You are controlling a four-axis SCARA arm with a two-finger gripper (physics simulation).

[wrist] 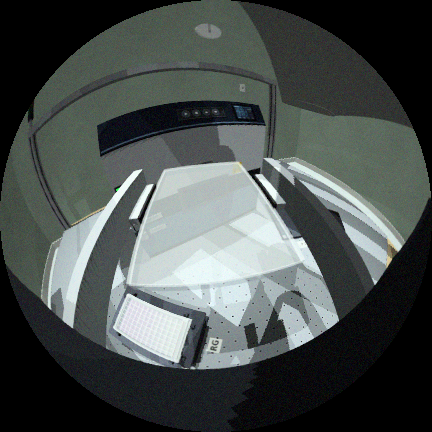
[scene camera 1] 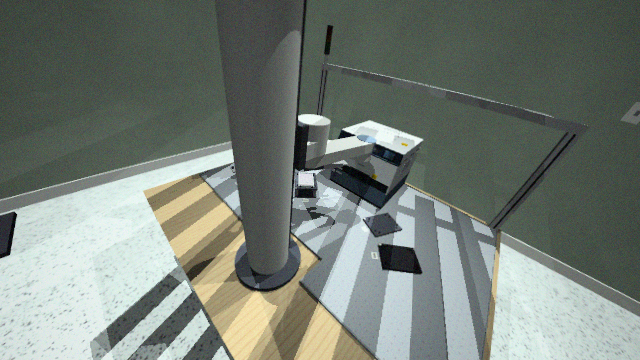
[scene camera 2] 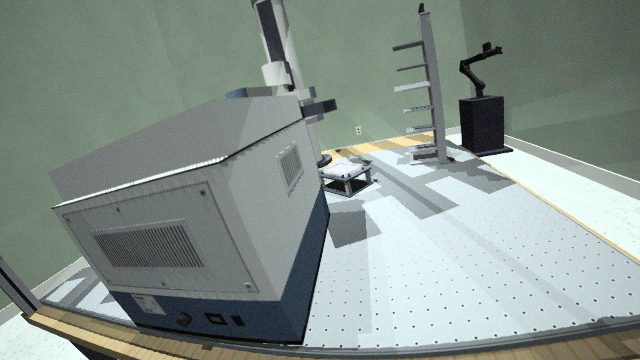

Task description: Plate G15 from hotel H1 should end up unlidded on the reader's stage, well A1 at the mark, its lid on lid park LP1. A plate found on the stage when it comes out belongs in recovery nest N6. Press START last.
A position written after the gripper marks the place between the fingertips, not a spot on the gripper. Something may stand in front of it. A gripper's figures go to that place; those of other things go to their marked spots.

The gripper (wrist: 202, 170) is 12 cm from the lens. A frame rail (wrist: 169, 65): 72 cm from the lens.
